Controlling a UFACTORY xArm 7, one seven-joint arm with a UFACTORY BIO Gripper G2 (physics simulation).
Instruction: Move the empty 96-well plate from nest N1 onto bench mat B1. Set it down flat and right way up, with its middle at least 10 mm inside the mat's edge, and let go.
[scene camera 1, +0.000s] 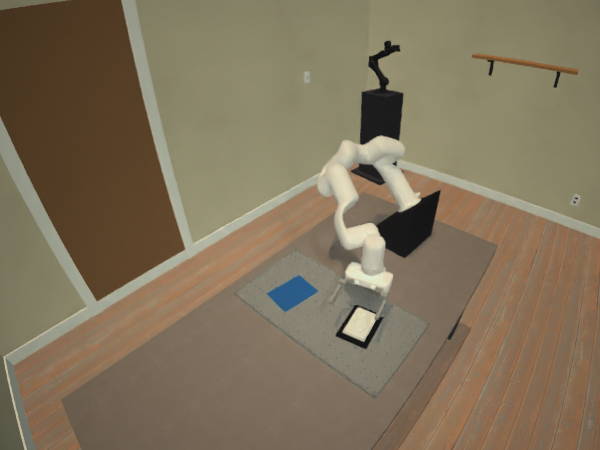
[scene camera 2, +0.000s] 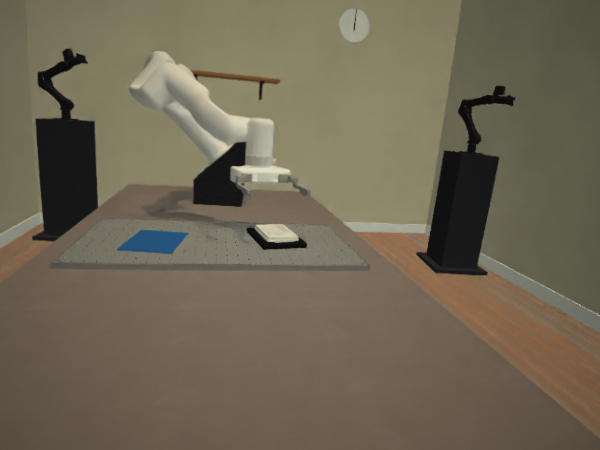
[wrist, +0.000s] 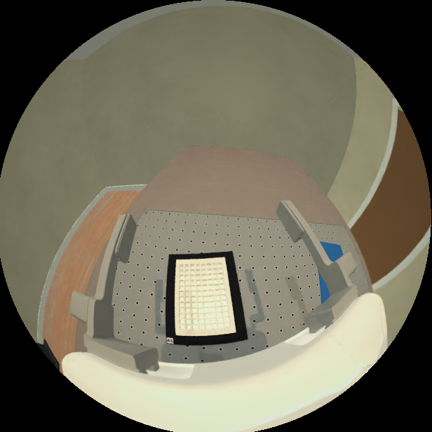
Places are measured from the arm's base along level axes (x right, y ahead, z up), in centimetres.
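Pixels of known places: hand at its tool point: (scene camera 1: 355, 306) (scene camera 2: 276, 191); arm's base at its link origin: (scene camera 1: 409, 206) (scene camera 2: 220, 155).
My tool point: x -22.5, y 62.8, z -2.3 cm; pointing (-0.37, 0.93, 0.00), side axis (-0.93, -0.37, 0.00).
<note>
Ahead of a thing's pixels: the offset from my tool point to its top centre. Level surfaces: height alone.
The white 96-well plate @(dx -0.6, dy -3.5, dz -11.3 cm) (scene camera 1: 360, 323) (scene camera 2: 276, 233) (wrist: 205, 295) lies flat, wells up, in the black nest N1 @(dx -0.6, dy -3.5, dz -12.5 cm) (scene camera 1: 352, 340) (scene camera 2: 285, 245) (wrist: 170, 300). The wells look empty in the wrist view. My gripper (scene camera 1: 355, 309) (scene camera 2: 277, 192) (wrist: 207, 230) is open with nothing between its fingers. It points down and hangs above the nest, clear of the plate. The blue bench mat B1 @(dz -13.7 cm) (scene camera 1: 292, 293) (scene camera 2: 153, 242) (wrist: 332, 250) lies flat with nothing on it; in the wrist view a finger hides part of it.
A grey perforated board @(dz -13.9 cm) (scene camera 1: 395, 345) (scene camera 2: 215, 252) (wrist: 260, 235) carries the nest and the mat on the brown table @(dz -15.2 cm) (scene camera 1: 200, 380) (scene camera 2: 275, 350) (wrist: 225, 180). The arm's black base block (scene camera 1: 410, 230) (scene camera 2: 215, 190) stands behind the board. Black pedestals (scene camera 1: 381, 117) (scene camera 2: 465, 210) with small dark arms stand off the table.
</note>
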